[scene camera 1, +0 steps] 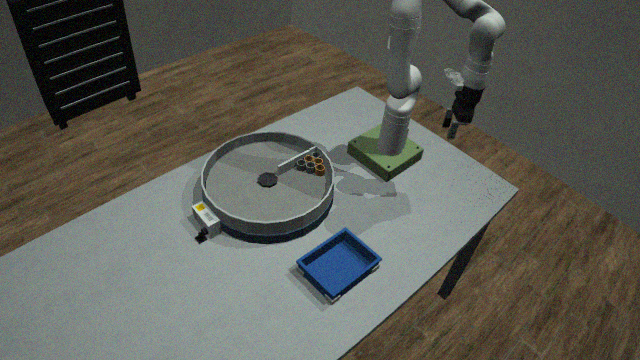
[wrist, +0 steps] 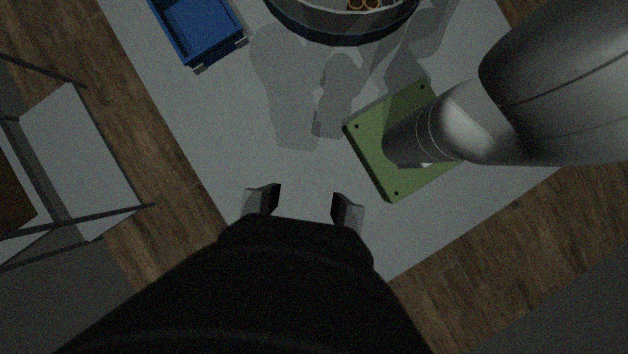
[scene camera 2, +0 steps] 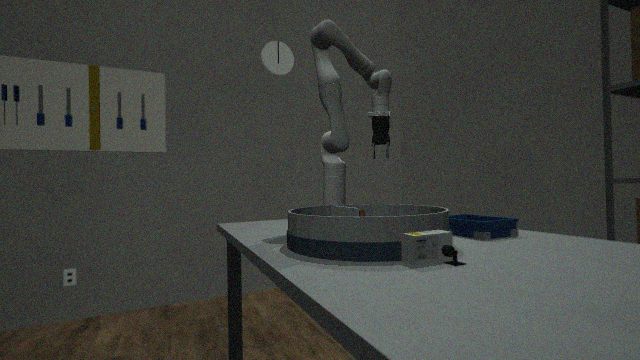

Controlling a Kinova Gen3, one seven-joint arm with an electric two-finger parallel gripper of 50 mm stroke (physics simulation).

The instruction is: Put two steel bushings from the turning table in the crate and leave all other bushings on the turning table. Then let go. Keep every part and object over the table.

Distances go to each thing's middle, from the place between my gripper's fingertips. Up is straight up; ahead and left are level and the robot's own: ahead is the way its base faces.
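I see the blue crate (scene camera 1: 338,264), and my hand is 24 cm above it, 7 cm to the right of it and 44 cm short of it.
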